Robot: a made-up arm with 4 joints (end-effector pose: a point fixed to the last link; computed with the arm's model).
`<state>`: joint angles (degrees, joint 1 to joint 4).
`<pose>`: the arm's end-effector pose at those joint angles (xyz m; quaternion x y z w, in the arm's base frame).
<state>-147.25 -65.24 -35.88 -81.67</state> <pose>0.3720 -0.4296 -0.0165 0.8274 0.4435 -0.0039 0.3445</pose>
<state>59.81 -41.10 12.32 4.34</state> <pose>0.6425 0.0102 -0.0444 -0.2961 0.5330 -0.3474 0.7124</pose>
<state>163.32 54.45 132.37 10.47</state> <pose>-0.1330 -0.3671 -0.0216 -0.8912 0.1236 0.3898 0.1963</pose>
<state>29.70 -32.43 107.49 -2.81</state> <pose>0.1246 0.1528 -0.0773 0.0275 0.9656 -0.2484 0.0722</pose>
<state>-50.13 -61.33 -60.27 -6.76</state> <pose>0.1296 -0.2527 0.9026 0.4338 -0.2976 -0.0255 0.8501</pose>
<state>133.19 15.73 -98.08 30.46</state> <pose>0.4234 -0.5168 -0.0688 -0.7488 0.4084 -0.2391 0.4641</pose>
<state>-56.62 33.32 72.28 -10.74</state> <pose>-0.1763 0.3463 0.2112 -0.2933 0.8606 0.4163 0.0072</pose>
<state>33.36 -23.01 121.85 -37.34</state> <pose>0.0375 0.0309 0.0392 0.1974 -0.9371 0.2040 0.2032</pose>
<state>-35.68 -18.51 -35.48 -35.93</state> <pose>0.5522 0.0914 0.5316 0.1541 0.3021 -0.1116 0.9341</pose>
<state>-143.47 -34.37 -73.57 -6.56</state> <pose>0.3633 -0.6575 0.3260 0.9294 -0.1709 0.1493 0.2910</pose>
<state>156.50 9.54 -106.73 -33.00</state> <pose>0.4578 -0.3770 0.1898 -0.9364 -0.1006 -0.3091 0.1324</pose>
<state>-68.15 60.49 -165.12 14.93</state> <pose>0.0587 0.0920 0.6673 0.5069 -0.2773 0.2174 0.7867</pose>
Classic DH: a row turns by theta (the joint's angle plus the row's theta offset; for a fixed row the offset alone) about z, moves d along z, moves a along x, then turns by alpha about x. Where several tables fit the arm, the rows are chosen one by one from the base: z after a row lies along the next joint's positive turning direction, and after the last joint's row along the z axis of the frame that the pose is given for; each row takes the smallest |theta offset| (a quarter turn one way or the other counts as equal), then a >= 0, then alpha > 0; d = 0 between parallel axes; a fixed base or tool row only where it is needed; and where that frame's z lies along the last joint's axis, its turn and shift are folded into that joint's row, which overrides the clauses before.
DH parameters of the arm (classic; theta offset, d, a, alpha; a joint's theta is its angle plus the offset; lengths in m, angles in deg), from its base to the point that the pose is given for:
base (fixed): 78.63 0.2015 -0.0564 -108.85
joint 1: 86.28 -0.0327 -0.0433 79.25
joint 2: -61.6 0 0.2877 0
joint 3: 80.8 0.2854 -0.036 90
joint 4: 13.3 0 0.2826 0
tool (fixed): -13.3 0.245 0 0

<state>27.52 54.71 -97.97 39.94</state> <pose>0.4439 0.2682 -0.1625 -0.0162 0.4592 0.1499 0.8755</pose>
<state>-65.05 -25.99 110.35 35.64</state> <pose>-0.0518 0.3030 0.5959 -0.1144 -0.8426 -0.5259 0.0202</pose>
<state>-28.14 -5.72 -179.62 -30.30</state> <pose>-0.0210 0.0152 0.5093 0.3981 -0.6668 -0.2719 0.5684</pose>
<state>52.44 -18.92 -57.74 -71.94</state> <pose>0.5179 0.0408 0.3618 -0.4254 -0.0788 -0.6710 0.6021</pose>
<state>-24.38 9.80 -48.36 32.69</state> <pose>0.4903 0.4598 0.4302 0.2504 0.3316 0.3932 0.8202</pose>
